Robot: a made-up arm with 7 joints.
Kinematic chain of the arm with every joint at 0, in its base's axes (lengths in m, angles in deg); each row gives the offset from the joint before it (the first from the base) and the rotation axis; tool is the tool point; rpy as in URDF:
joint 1: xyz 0 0 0.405 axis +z
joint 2: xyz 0 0 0 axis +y
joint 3: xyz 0 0 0.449 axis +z
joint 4: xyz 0.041 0 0 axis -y
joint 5: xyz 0.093 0 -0.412 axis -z
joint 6: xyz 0 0 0 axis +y
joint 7: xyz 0.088 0 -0.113 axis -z
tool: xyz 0 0 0 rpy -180 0 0
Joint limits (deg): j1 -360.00..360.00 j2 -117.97..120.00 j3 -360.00..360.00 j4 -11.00..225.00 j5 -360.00..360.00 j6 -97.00..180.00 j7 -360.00..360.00
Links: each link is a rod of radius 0.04 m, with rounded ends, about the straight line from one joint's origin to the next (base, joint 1, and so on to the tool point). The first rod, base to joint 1, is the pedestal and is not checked.
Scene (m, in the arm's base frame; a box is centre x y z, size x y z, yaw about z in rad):
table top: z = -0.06
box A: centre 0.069 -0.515 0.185 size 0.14 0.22 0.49 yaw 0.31
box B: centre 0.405 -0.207 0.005 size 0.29 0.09 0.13 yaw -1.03
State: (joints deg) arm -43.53 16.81 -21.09 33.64 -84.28 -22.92 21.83
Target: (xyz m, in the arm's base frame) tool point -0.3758 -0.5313 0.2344
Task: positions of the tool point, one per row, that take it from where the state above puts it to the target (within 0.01 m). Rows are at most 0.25 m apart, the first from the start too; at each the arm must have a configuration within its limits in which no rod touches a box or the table.
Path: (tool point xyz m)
1: 0.3082 -0.4308 0.4317
2: 0.3067 -0.5398 0.4919
3: 0.2875 -0.6351 0.5650
4: 0.2522 -0.7127 0.6475
5: 0.2030 -0.7686 0.7363
6: 0.1429 -0.8003 0.8271
7: 0.0076 -0.8390 0.6355
8: -0.1409 -0.7993 0.4624
9: -0.2763 -0.6901 0.3254
10: -0.3758 -0.5313 0.2344

